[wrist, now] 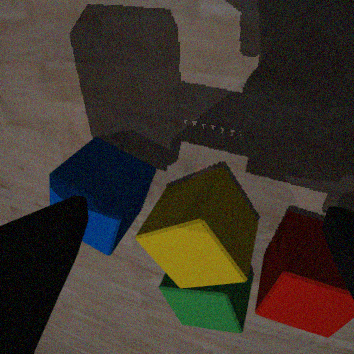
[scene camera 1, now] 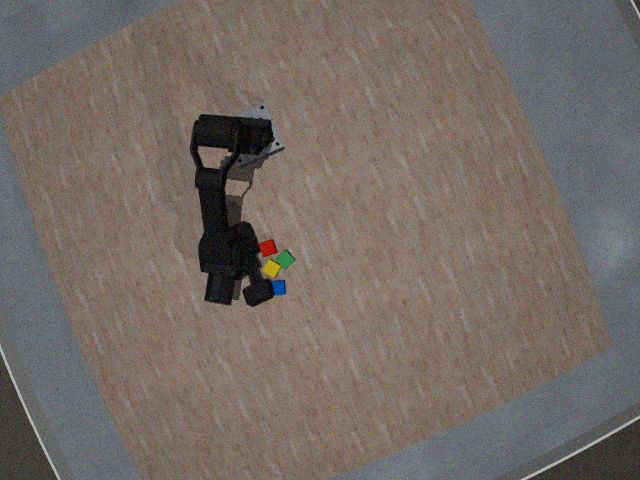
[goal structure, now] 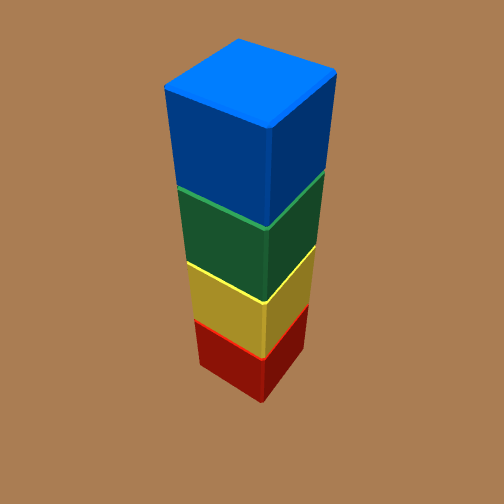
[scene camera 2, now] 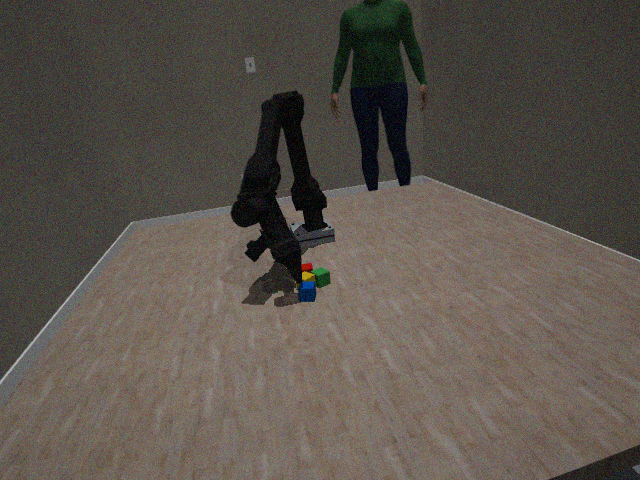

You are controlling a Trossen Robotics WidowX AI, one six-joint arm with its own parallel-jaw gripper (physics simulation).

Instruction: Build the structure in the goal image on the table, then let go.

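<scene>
Four cubes rest on the table (scene camera 1: 413, 232) (scene camera 2: 413, 335). The yellow cube (scene camera 1: 271, 268) (scene camera 2: 307, 276) (wrist: 195, 255) is beside the green cube (scene camera 1: 285, 259) (scene camera 2: 322, 277) (wrist: 210, 307), corners very close; whether they touch is unclear. The red cube (scene camera 1: 267, 248) (scene camera 2: 307, 267) (wrist: 310, 305) and the blue cube (scene camera 1: 279, 287) (scene camera 2: 307, 291) (wrist: 100, 190) lie apart on opposite sides of the yellow one. My gripper (wrist: 208, 213) is open and empty, tilted low at the cubes. In the wrist view one finger overlaps the blue cube and the other reaches the red cube's edge. The far finger is hidden in scene camera 2.
The arm's grey base plate (scene camera 1: 262, 109) (scene camera 2: 323, 235) stands behind the cubes. The arm (scene camera 1: 211, 206) (scene camera 2: 266, 175) arches over beside them and casts dark shadows. A standing person (scene camera 2: 379, 62) in a green top is in the background near the walls.
</scene>
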